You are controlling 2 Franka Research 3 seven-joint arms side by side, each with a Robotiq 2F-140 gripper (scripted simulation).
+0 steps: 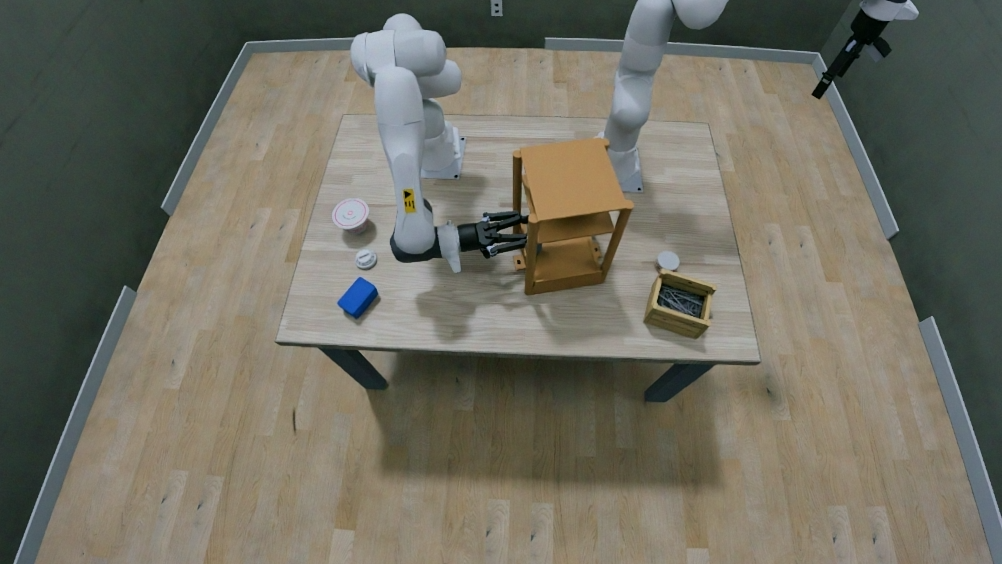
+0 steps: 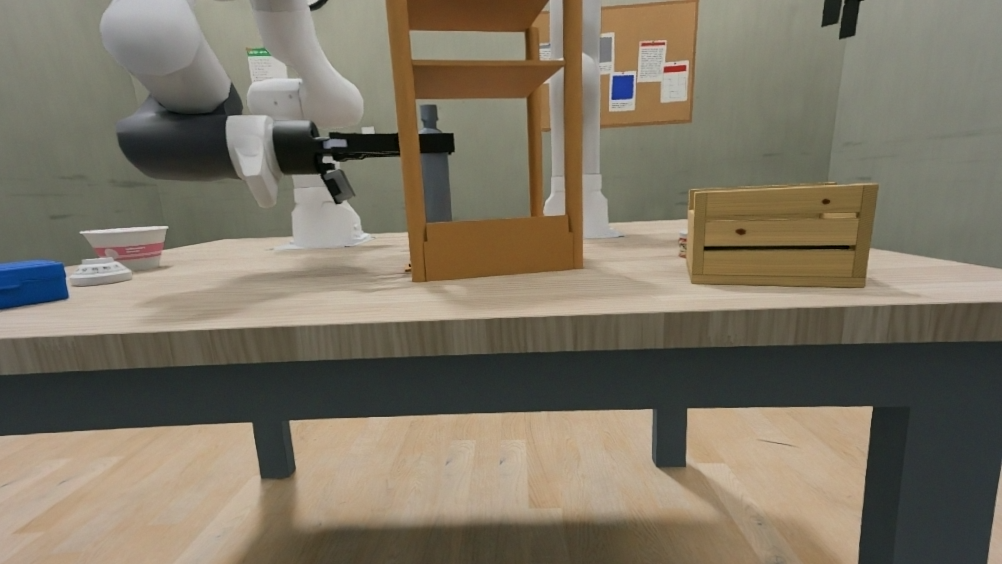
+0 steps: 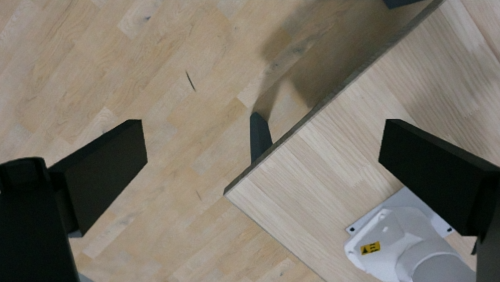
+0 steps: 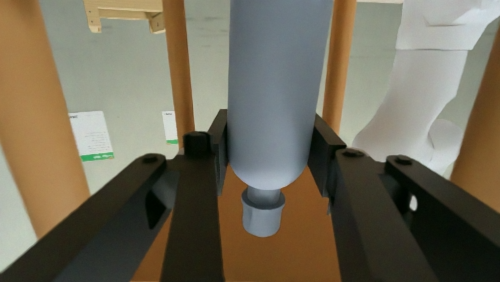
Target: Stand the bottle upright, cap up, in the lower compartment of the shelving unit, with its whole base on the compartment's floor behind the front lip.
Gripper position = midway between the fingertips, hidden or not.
Observation:
In view: the left gripper [image 1: 827, 85], the right gripper [image 2: 452, 144], a blue-grey bottle [image 2: 435, 166], a blue box [image 1: 359, 296] and an orange-brown shelving unit [image 4: 49, 180].
The blue-grey bottle shows as well in image 4 [image 4: 275, 67]. The left gripper also shows in image 3 [image 3: 263, 141]. The right gripper also shows in image 4 [image 4: 266, 127]. Image 3 does not show the blue-grey bottle: it is out of frame. Image 3 does not show the blue box: it is out of frame.

